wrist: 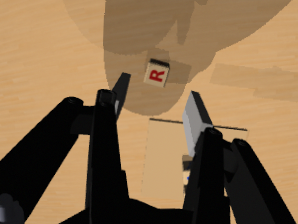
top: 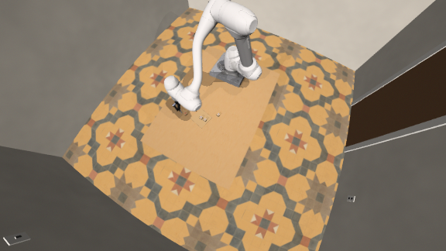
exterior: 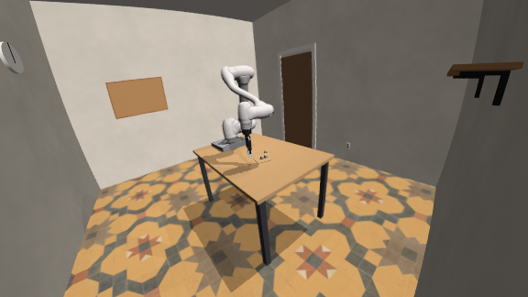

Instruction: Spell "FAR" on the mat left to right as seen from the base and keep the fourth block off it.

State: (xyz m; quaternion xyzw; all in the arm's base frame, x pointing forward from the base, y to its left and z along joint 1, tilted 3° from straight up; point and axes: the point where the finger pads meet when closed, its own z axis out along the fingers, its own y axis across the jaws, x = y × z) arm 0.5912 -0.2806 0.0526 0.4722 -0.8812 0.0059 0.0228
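The R block lies 11 cm below my hand. Also, from my hand: tan mat (15 cm to the left, 12 cm below).
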